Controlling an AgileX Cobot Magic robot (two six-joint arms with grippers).
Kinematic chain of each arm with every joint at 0, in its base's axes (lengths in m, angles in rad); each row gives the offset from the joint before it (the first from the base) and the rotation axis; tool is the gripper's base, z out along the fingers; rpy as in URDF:
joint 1: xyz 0 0 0.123 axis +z
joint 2: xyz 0 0 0 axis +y
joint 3: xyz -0.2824 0 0.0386 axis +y
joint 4: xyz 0.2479 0 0.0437 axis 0.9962 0 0.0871
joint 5: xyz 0 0 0 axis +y
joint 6: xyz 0.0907 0 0.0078 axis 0.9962 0 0.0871
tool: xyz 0 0 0 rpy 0 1.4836 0
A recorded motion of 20 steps. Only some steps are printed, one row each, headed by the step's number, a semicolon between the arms.
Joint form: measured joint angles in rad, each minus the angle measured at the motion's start. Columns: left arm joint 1, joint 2, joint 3, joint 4, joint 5, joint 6; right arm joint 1, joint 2, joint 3, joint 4, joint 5, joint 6.
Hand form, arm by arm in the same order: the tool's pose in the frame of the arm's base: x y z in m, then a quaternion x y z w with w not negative. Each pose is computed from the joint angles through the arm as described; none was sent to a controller.
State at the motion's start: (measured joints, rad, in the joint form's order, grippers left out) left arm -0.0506 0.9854 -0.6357 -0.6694 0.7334 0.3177; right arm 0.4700 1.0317 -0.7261 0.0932 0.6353 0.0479
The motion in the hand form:
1: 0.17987 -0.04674 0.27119 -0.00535 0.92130 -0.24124 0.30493; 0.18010 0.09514 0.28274 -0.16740 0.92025 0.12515 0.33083
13: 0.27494 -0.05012 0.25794 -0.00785 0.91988 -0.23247 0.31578; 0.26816 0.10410 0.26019 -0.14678 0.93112 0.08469 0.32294
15: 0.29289 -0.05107 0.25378 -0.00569 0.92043 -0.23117 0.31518; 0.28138 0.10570 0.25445 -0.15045 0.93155 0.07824 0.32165
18: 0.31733 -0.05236 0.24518 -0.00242 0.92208 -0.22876 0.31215; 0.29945 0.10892 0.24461 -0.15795 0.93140 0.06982 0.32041
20: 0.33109 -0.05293 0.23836 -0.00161 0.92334 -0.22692 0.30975; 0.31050 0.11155 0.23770 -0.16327 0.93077 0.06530 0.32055
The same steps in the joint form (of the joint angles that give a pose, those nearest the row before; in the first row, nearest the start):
1: 0.0000 0.0210 -0.0064 -0.0096 -0.0176 0.0102; -0.0074 0.0247 -0.0092 -0.0029 -0.0180 0.0009
13: -0.0015 0.3996 -0.2234 -0.1451 -0.1647 0.1892; -0.1103 0.3711 -0.1918 -0.0227 -0.1412 -0.0512
15: -0.0018 0.4690 -0.2746 -0.1617 -0.1758 0.2146; -0.1199 0.4243 -0.2221 -0.0270 -0.1584 -0.0662
18: -0.0023 0.5658 -0.3449 -0.1803 -0.1885 0.2467; -0.1284 0.4999 -0.2630 -0.0347 -0.1869 -0.0863
20: -0.0024 0.6222 -0.3836 -0.1909 -0.1974 0.2641; -0.1312 0.5475 -0.2885 -0.0398 -0.2076 -0.0974

